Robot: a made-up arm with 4 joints.
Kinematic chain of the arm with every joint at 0, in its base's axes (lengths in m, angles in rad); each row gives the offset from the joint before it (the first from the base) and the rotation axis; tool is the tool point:
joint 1: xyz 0 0 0.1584 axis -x
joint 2: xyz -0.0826 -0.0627 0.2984 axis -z
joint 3: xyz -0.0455 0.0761 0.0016 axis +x
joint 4: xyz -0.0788 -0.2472 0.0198 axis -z
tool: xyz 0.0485 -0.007 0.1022
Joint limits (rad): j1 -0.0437..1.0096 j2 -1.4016..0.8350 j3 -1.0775..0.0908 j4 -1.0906..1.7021
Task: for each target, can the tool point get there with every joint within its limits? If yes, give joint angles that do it. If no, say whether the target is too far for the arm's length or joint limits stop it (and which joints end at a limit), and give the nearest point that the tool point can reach.
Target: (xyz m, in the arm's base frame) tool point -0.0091 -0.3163 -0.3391
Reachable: no: joint limits stop it (at a limit: joint 1, joint 3) | nearest point -0.0145 -0.3343 0.5388 | short by 0.878 m
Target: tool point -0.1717 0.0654 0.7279
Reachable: yes | joints 0.4763 -0.0860 -0.4501 0.9266
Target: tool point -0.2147 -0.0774 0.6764
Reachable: yes | joints 0.0855 0.5878 -0.3763 0.1476
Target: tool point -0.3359 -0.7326 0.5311
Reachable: no: too far | nearest point -0.1790 -0.3280 0.5392 | short by 0.434 m
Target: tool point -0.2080 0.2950 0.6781
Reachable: yes | joints 0.7404 0.0370 -0.6901 1.3959
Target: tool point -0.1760 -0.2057 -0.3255
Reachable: no: joint limits stop it (at a limit: joint 1, joint 3) | nearest point -0.2021 -0.2895 0.5415 | short by 0.871 m
